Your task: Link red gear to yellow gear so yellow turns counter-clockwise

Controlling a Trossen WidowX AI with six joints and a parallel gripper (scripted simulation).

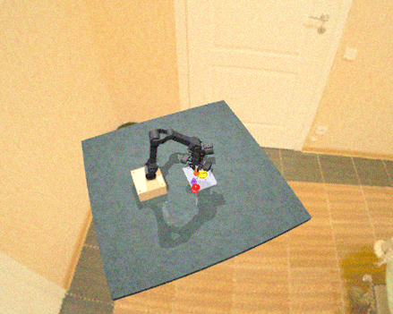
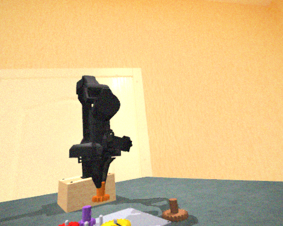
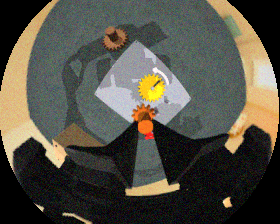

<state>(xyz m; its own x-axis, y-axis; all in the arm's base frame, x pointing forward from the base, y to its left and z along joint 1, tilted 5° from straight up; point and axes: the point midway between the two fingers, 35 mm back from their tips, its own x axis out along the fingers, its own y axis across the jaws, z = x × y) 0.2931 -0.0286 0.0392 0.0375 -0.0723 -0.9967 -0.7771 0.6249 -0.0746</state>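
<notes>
Right now the purple gear is 3 cm behind my gripper tip, 3 cm to the right of it and 7 cm below it. From my gripper tip the other things lie so: red gear: 3 cm behind, 7 cm to the right, 7 cm below; then orange gear: 1 cm below; then yellow gear: 5 cm ahead, 2 cm to the left, 7 cm below.
</notes>
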